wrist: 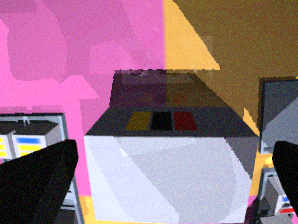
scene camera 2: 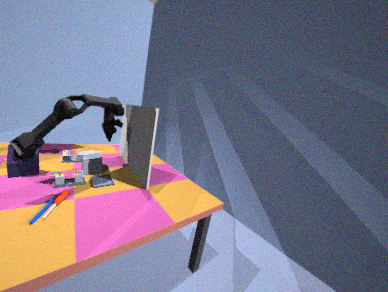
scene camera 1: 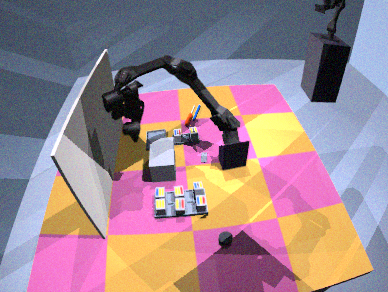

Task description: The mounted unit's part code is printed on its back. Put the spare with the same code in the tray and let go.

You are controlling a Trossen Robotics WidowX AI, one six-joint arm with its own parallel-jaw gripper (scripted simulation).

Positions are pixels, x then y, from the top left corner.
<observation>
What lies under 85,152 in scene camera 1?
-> An upright panel.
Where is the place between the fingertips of my gripper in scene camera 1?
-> At 137,134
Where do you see a mounted unit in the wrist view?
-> At 138,157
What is my gripper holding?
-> Nothing.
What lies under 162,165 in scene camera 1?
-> A mounted unit.
</observation>
